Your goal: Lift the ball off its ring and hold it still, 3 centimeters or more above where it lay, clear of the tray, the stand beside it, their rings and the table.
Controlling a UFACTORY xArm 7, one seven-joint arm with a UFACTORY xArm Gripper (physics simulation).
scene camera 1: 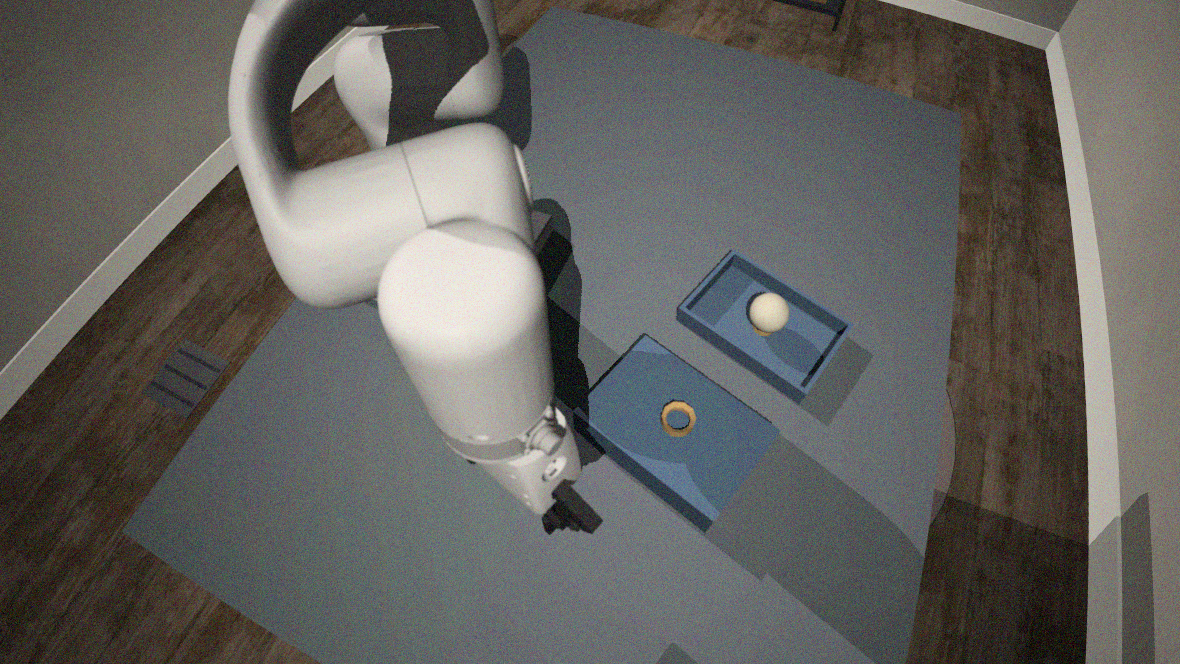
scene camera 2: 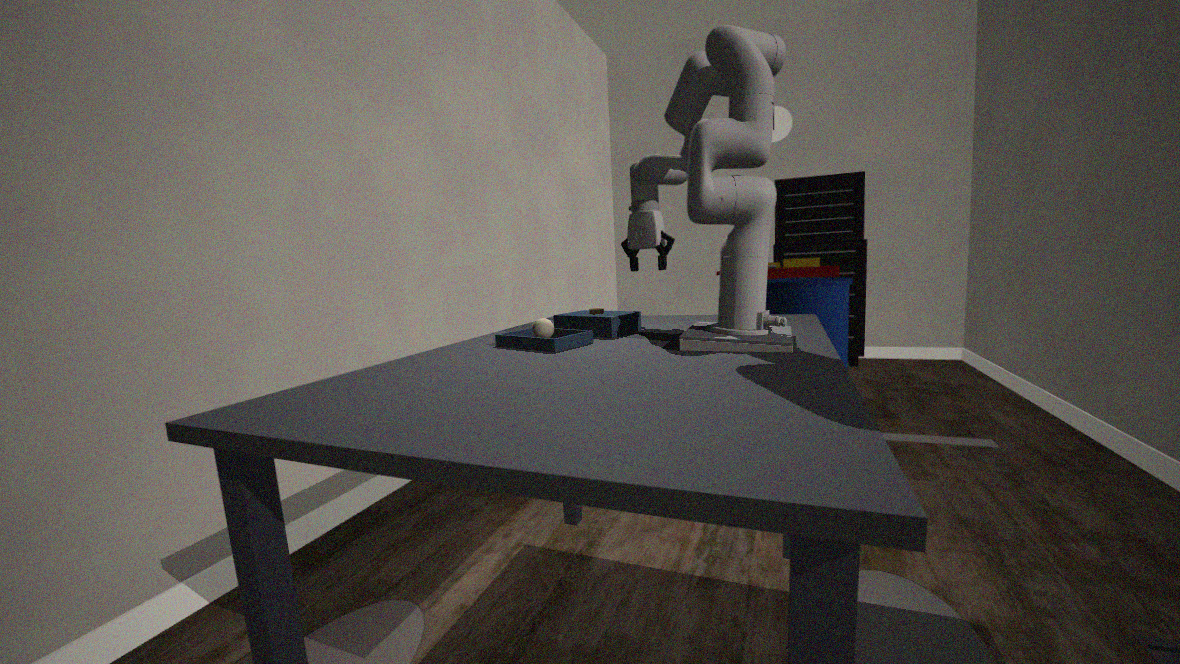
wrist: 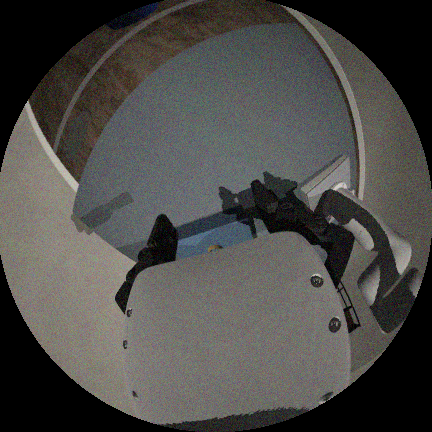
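Where they show: gripper, fingertip midpoint: [scene camera 2: 648, 270] [wrist: 209, 209]; arm's base, origin of the base link: [scene camera 2: 740, 330] [wrist: 334, 199].
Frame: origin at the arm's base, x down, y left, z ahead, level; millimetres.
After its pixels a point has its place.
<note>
The cream ball [scene camera 1: 769, 312] @(x -31, y 130, z 415 mm) [scene camera 2: 542, 327] @(x -18, y 165, z 400 mm) rests on its ring [scene camera 1: 763, 333] @(x -3, y 121, z 419 mm) inside the shallow blue walled tray [scene camera 1: 736, 363] @(x 24, y 80, z 411 mm) [scene camera 2: 525, 341] @(x 7, y 211, z 413 mm). The blue stand [scene camera 1: 631, 388] @(x -25, y -50, z 330 mm) [scene camera 2: 624, 325] @(x 2, y -36, z 300 mm) [wrist: 235, 236] @(x -25, y -71, z 333 mm) is beside the tray, with an orange ring [scene camera 1: 678, 403] @(x -36, y -41, z 385 mm) [scene camera 2: 596, 311] @(x -32, y -40, z 384 mm) [wrist: 215, 247] @(x -34, y -70, z 385 mm) on its flat top. My gripper [scene camera 1: 573, 518] [scene camera 2: 648, 265] @(x -128, y -229, z 326 mm) [wrist: 209, 209] @(x -128, y -229, z 326 mm) is open with nothing between its fingers. It hangs well above the table, nearer the stand than the ball. The ball does not show in the wrist view; the palm housing covers much of that view.
The grey table [scene camera 1: 330, 495] @(x 25, y -342, z 114 mm) [scene camera 2: 536, 412] @(x 25, y 565, z 90 mm) [wrist: 200, 125] @(x 25, y -304, z 298 mm) carries the tray, the stand and the arm's base plate [scene camera 2: 734, 341] @(x 5, y 103, z -18 mm) [wrist: 327, 182] @(x -2, y -79, z 45 mm). Behind the table are a blue bin [scene camera 2: 812, 313] and a dark cabinet [scene camera 2: 825, 227].
</note>
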